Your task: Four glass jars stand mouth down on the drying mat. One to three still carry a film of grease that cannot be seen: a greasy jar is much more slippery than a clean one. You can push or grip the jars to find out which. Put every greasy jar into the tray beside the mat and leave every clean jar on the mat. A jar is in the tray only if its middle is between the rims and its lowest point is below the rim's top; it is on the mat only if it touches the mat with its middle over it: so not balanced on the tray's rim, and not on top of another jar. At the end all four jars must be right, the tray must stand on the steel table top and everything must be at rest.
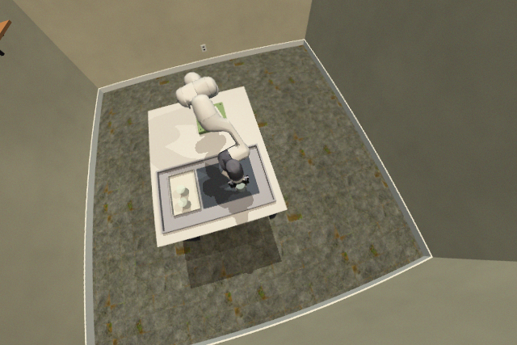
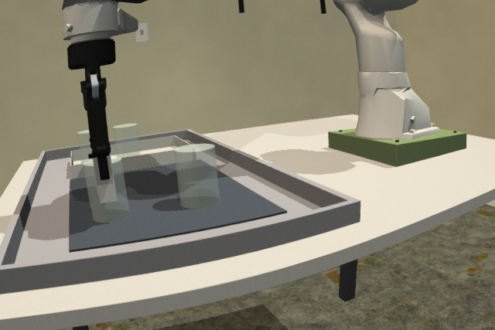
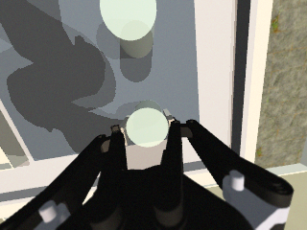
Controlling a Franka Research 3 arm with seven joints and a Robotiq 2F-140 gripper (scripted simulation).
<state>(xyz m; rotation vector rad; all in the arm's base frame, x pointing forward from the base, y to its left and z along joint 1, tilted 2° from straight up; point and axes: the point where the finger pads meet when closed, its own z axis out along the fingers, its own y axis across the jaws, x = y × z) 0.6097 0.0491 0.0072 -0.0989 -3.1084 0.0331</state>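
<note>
My hand is 11 cm past the cream tray, 40 cm to the left of it and 6 cm above it. Round my hand: dark mat: 9 cm behind, 8 cm to the right, 6 cm below.
</note>
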